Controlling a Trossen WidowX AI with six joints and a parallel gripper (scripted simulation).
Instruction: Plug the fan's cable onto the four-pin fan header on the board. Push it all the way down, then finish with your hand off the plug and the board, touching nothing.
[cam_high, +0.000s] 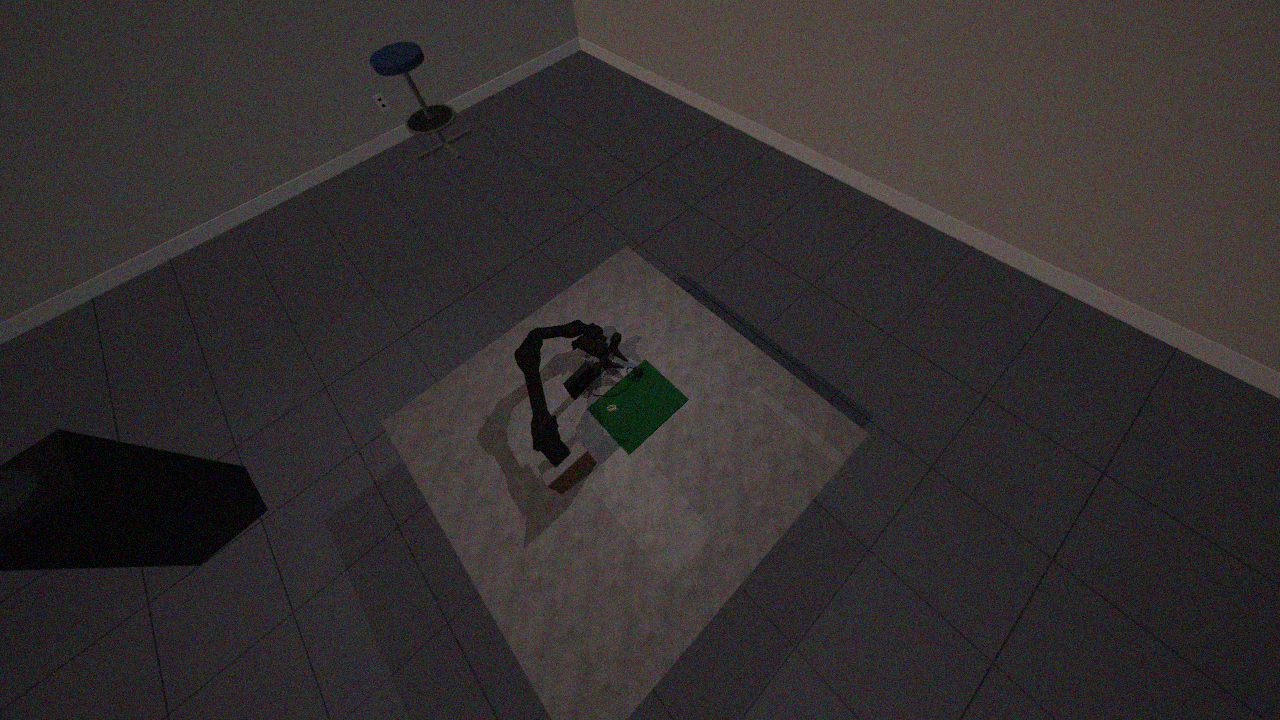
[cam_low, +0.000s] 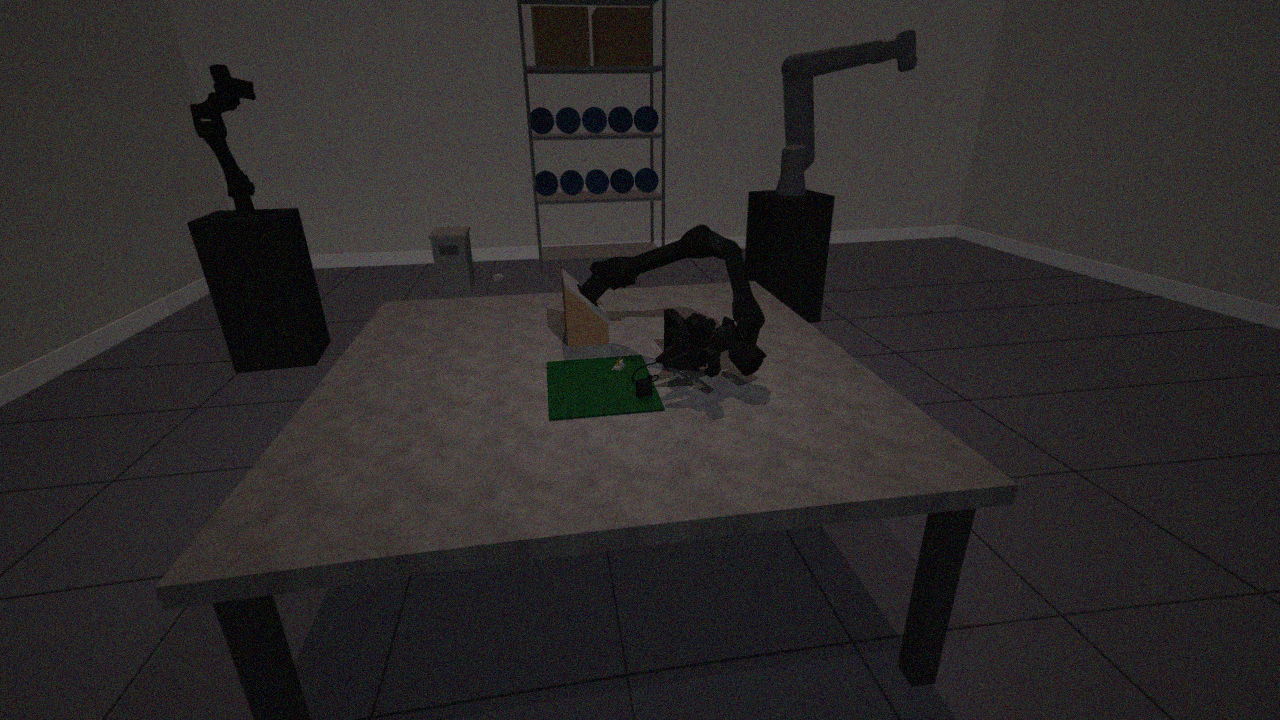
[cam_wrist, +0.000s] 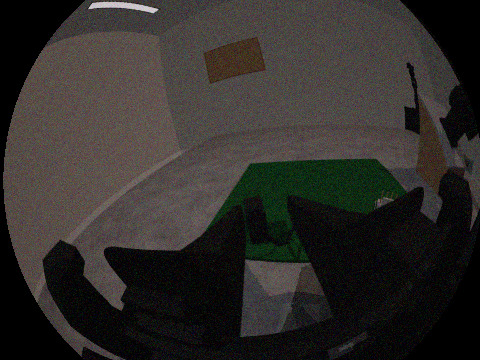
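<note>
The dark plug lies 20 mm ahead of my gripper tip, 40 mm to the right of it and 50 mm below it. From my gripper tip the other things lie so: green board 70 mm behind, 120 mm to the right, 80 mm below; black fan 160 mm behind, 80 mm to the left, 10 mm below.
</note>
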